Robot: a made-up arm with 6 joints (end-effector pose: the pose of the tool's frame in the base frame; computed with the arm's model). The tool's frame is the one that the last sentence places. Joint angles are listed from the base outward.
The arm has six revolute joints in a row. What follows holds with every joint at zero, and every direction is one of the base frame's. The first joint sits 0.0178 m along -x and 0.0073 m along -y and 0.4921 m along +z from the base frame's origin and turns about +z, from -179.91 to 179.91 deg. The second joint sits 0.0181 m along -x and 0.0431 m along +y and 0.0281 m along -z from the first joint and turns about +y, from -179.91 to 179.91 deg. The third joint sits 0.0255 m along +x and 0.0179 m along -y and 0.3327 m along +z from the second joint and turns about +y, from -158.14 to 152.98 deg. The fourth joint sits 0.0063 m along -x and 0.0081 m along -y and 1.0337 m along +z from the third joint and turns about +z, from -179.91 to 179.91 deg. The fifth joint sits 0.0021 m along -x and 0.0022 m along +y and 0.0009 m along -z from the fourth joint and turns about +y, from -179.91 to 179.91 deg. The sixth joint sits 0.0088 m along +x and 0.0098 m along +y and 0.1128 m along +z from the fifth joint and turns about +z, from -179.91 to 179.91 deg. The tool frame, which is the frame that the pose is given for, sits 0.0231 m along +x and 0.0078 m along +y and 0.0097 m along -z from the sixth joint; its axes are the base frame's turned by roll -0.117, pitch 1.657 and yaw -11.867 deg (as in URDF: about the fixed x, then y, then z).
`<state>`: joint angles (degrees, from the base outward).
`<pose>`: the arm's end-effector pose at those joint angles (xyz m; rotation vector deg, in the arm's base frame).
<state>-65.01 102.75 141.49 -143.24 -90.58 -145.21</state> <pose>-0.2166 0.6229 -0.0141 -43.60 9.31 -49.08</pose>
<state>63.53 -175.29 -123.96 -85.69 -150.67 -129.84</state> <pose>0.2512 0.6872 0.6135 89.11 -70.93 -24.01</pose>
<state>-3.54 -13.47 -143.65 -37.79 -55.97 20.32</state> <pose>-0.4727 0.1038 -0.2505 -24.60 145.57 33.71</pose>
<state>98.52 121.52 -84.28 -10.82 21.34 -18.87</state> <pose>-0.1787 0.9561 1.1204 -56.22 25.81 49.77</pose>
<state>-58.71 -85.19 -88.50 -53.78 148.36 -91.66</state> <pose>-0.2731 0.3731 -0.4129 29.91 -15.65 -106.83</pose>
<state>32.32 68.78 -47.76 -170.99 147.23 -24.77</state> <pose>0.4922 0.3198 1.4380 -123.83 -101.18 78.44</pose>
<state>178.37 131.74 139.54 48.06 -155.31 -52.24</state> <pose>0.7220 0.0088 0.1917 -74.38 -79.11 28.87</pose>
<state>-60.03 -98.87 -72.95 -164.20 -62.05 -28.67</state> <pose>-0.2802 0.5094 -0.6509 -109.74 37.08 42.78</pose>
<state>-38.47 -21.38 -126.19 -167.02 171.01 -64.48</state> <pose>-0.4844 0.3954 0.0027 38.52 17.86 49.91</pose>
